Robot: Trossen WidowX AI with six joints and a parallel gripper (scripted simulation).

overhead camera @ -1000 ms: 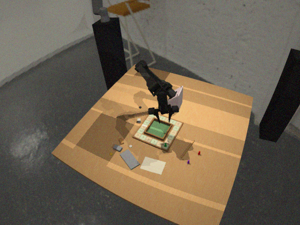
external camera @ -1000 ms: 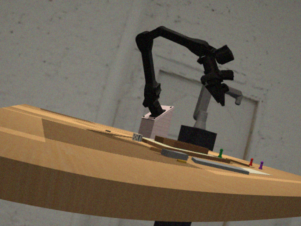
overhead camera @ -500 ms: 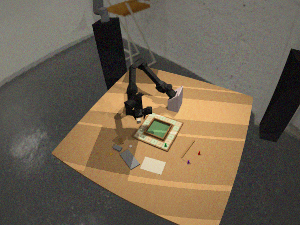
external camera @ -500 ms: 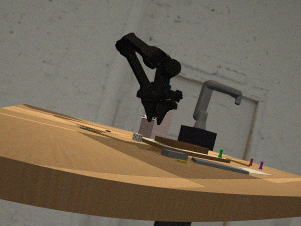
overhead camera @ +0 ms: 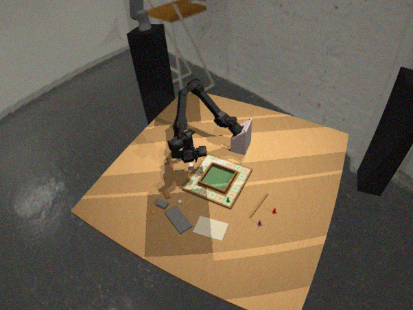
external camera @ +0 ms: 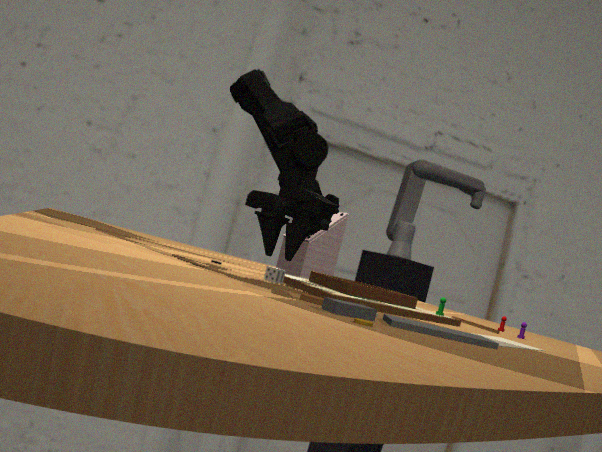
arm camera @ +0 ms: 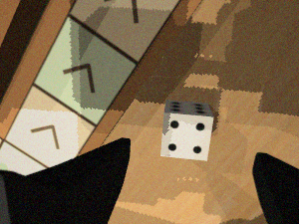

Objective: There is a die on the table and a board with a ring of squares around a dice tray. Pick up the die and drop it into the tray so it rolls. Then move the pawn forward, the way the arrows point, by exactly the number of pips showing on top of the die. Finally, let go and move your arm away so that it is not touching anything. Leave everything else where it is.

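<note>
The white die is 3 cm below my gripper tip. The rest, counted from my gripper tip: yellow token: 35 cm ahead, 7 cm to the right, 4 cm below; grey slab: 34 cm ahead, 7 cm to the left, 4 cm below; green pawn: 27 cm to the left, 16 cm ahead, 2 cm below.
</note>
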